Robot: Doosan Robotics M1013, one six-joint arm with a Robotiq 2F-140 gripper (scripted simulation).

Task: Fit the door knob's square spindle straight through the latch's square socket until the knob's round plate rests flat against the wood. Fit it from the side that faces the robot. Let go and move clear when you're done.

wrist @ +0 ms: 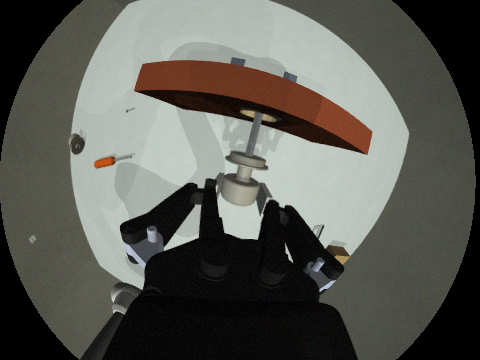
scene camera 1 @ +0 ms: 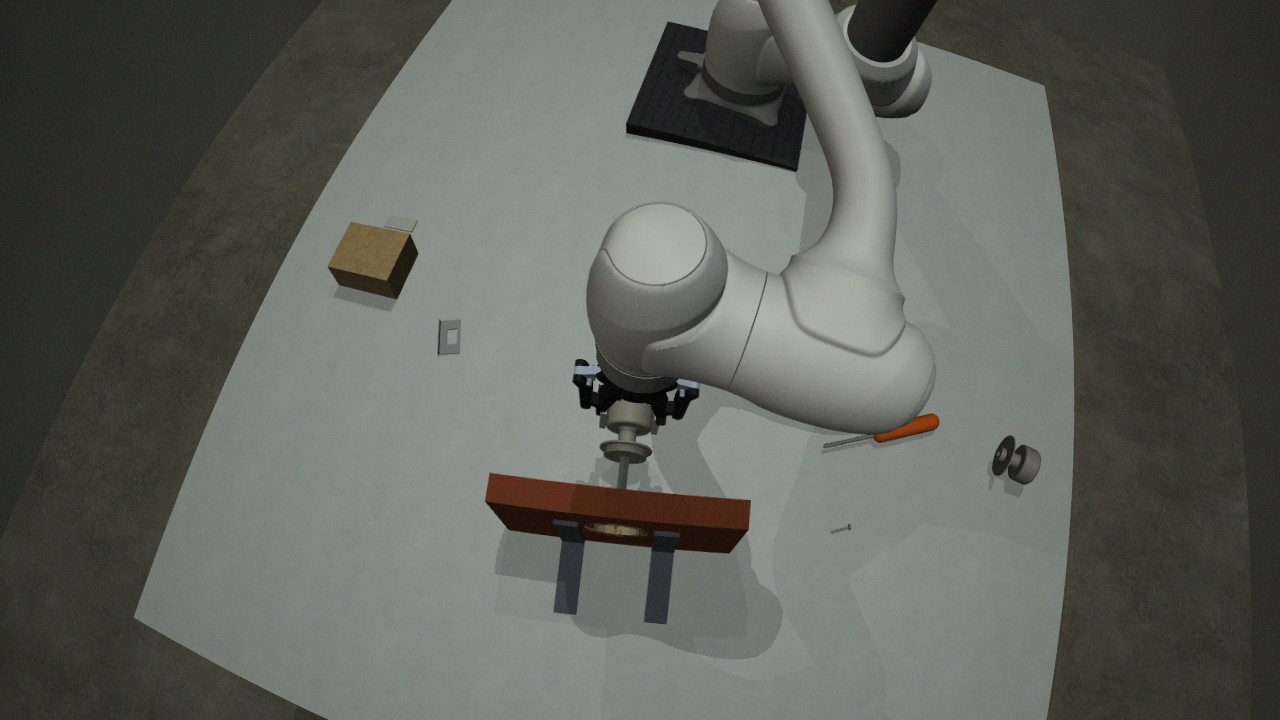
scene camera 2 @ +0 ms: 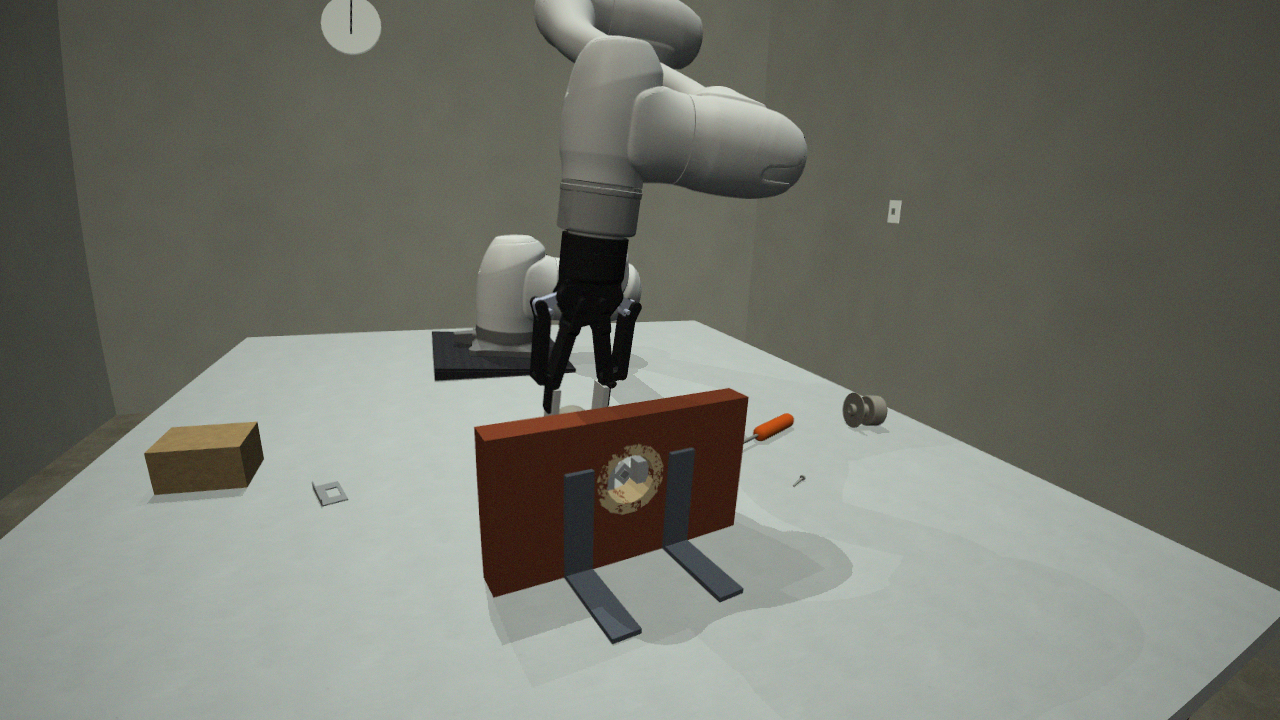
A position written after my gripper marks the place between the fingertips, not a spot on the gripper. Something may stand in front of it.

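Note:
Scene camera 1 shows my gripper [scene camera 1: 629,421], an orange-handled screwdriver [scene camera 1: 929,422], a cardboard box [scene camera 1: 372,259] and a red-brown wood panel [scene camera 1: 707,524]. In scene camera 2: the box [scene camera 2: 185,459] and the panel [scene camera 2: 520,465]. The wrist view contains the panel [wrist: 236,91] and my gripper [wrist: 240,185].

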